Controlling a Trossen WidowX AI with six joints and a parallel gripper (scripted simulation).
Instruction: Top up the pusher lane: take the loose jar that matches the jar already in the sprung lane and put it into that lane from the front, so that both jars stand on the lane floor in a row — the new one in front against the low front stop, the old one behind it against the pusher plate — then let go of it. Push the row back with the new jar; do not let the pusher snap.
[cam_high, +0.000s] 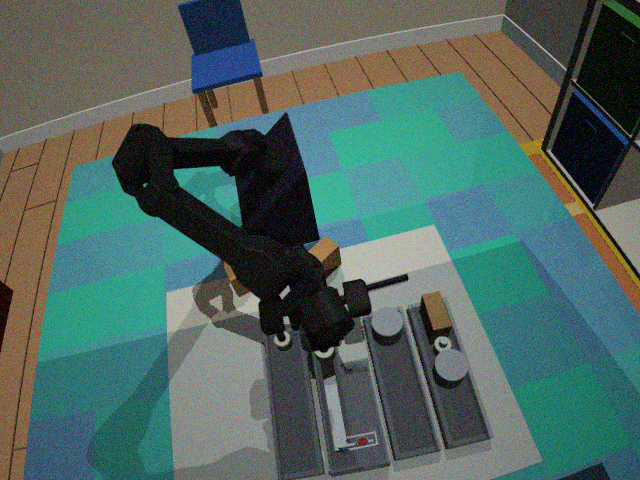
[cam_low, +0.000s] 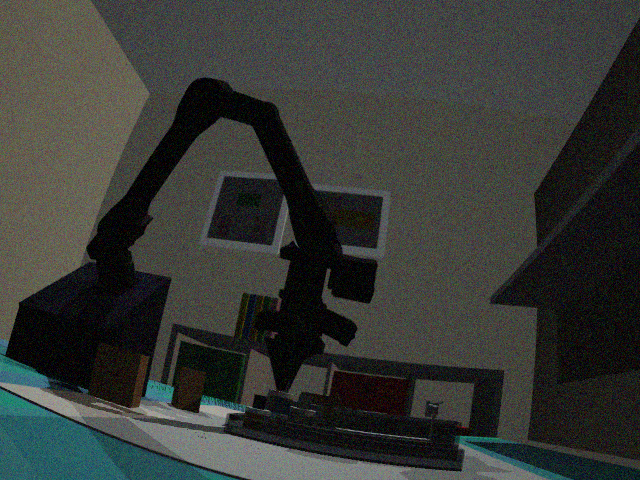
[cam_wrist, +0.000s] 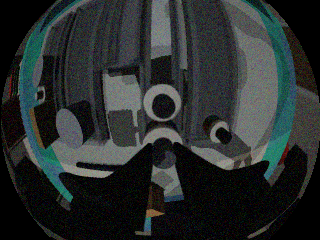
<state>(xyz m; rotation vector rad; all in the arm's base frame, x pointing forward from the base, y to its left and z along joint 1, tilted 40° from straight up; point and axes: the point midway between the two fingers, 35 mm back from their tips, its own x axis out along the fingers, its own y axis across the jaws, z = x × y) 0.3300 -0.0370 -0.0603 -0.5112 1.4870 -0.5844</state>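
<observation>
Now: the sprung lane 140 mm ahead of my gripper tip, 20 mm to the left of it and 50 mm below it. From my gripper tip the other things lie so: black bar: 90 mm behind, 130 mm to the left, 60 mm below.
</observation>
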